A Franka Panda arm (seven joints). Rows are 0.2 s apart.
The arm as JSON. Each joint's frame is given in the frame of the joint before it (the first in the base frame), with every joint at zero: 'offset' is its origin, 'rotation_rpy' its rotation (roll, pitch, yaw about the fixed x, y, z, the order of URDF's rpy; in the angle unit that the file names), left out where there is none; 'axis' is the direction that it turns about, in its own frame. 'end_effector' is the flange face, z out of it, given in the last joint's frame.
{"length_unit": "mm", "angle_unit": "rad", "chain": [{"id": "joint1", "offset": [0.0, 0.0, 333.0], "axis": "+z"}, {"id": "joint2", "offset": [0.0, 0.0, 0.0], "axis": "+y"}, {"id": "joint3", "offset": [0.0, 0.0, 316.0], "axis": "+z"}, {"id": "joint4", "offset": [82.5, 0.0, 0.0], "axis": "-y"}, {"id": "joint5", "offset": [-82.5, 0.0, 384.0], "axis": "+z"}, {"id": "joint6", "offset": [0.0, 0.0, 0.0], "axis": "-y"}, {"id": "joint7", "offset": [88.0, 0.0, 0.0], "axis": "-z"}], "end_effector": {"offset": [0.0, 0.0, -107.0], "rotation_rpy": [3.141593, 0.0, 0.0]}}
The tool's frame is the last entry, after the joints.
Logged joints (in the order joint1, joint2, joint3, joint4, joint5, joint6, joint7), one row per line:
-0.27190 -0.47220 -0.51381 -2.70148 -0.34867 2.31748 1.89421
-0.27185 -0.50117 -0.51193 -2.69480 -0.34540 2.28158 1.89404
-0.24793 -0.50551 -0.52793 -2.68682 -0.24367 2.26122 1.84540
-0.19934 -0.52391 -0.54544 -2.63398 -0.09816 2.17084 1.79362
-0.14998 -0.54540 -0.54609 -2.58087 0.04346 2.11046 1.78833
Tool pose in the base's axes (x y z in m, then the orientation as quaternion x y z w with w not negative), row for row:
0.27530 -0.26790 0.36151 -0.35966 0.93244 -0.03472 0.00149
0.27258 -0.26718 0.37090 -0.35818 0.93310 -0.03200 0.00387
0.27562 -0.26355 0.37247 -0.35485 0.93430 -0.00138 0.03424
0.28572 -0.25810 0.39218 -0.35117 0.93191 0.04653 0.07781
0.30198 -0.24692 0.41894 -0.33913 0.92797 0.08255 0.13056
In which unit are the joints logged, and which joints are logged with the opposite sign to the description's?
The joints are logged in radians. Opposite sign: none.
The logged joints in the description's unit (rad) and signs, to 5 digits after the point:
-0.27190 -0.47220 -0.51381 -2.70148 -0.34867 2.31748 1.89421
-0.27185 -0.50117 -0.51193 -2.69480 -0.34540 2.28158 1.89404
-0.24793 -0.50551 -0.52793 -2.68682 -0.24367 2.26122 1.84540
-0.19934 -0.52391 -0.54544 -2.63398 -0.09816 2.17084 1.79362
-0.14998 -0.54540 -0.54609 -2.58087 0.04346 2.11046 1.78833

